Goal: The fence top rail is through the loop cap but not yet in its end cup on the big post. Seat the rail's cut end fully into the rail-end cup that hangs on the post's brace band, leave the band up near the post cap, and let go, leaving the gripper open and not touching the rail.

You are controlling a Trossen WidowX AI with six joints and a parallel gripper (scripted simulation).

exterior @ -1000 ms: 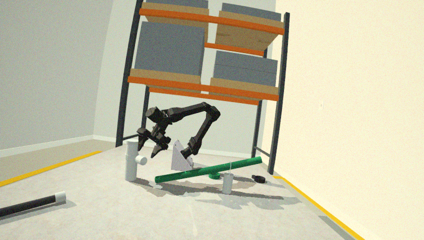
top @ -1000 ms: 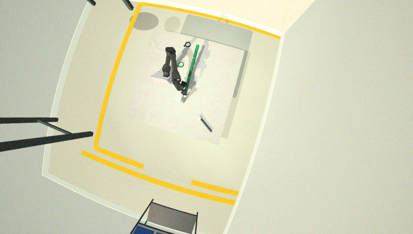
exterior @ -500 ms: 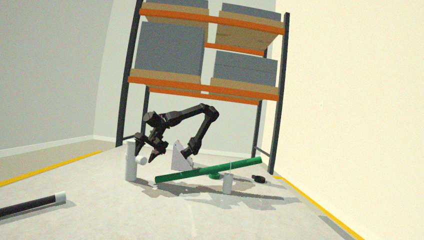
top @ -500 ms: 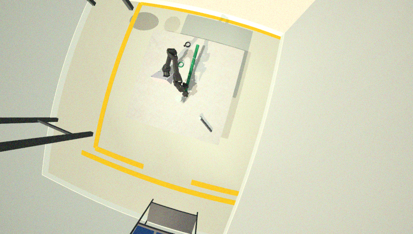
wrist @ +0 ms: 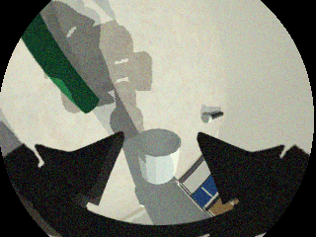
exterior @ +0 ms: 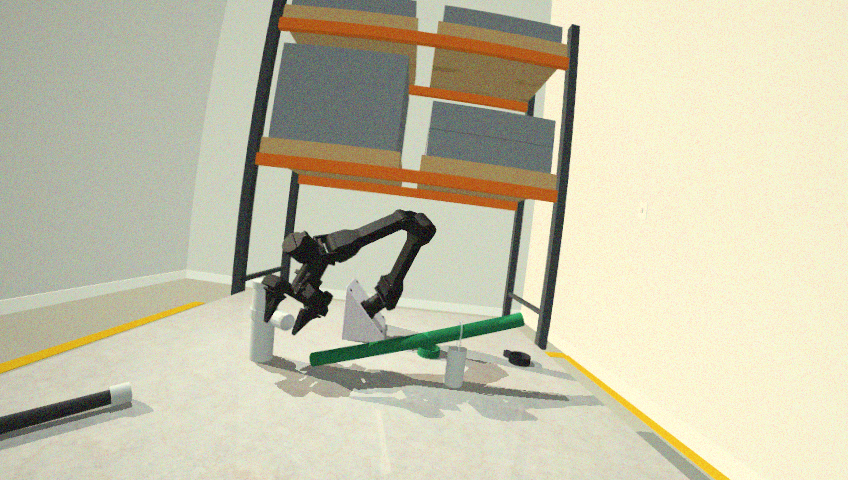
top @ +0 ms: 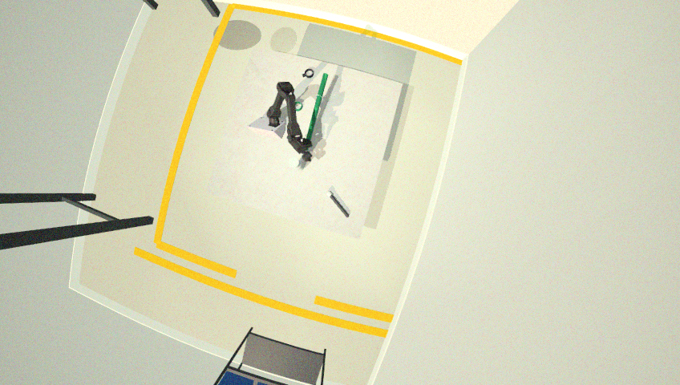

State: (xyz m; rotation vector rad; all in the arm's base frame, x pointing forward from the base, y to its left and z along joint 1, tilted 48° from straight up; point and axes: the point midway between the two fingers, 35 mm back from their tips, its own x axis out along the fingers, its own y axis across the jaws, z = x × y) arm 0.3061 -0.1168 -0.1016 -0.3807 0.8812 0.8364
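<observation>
My gripper tip is now 20 mm past the rail-end cup, 10 mm to the left of it and 20 mm below it. From my gripper tip the other things lie so: black band (230 mm behind, 670 mm to the left, 90 mm below); green band (230 mm behind, 380 mm to the left, 90 mm below); loop cap (50 mm behind, 440 mm to the left).
</observation>
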